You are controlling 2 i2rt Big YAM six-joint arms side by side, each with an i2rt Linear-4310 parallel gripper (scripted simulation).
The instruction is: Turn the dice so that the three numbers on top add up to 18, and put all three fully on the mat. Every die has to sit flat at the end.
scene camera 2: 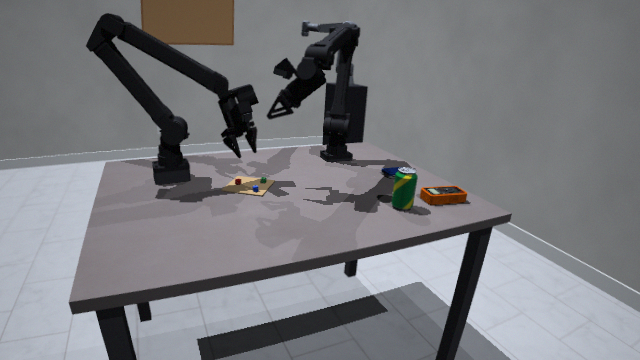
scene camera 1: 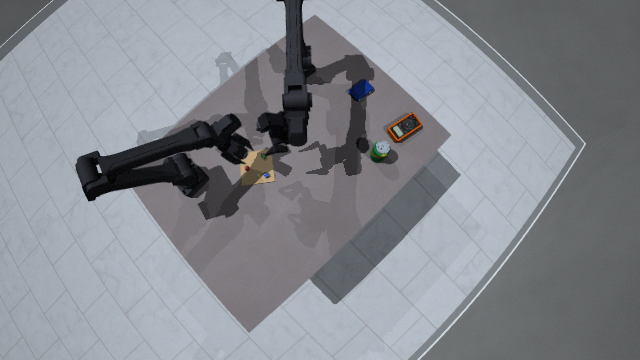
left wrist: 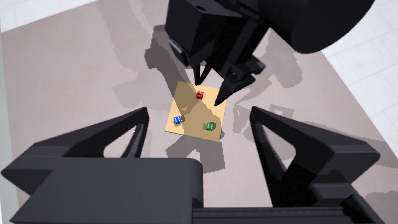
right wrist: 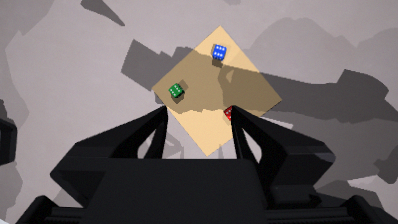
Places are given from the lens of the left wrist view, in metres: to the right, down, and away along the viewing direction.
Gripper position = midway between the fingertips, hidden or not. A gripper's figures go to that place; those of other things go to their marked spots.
left gripper (left wrist: 199, 112): 0.00, 0.00, 0.13
tan mat (left wrist: 195, 113): -0.01, 0.00, 0.38
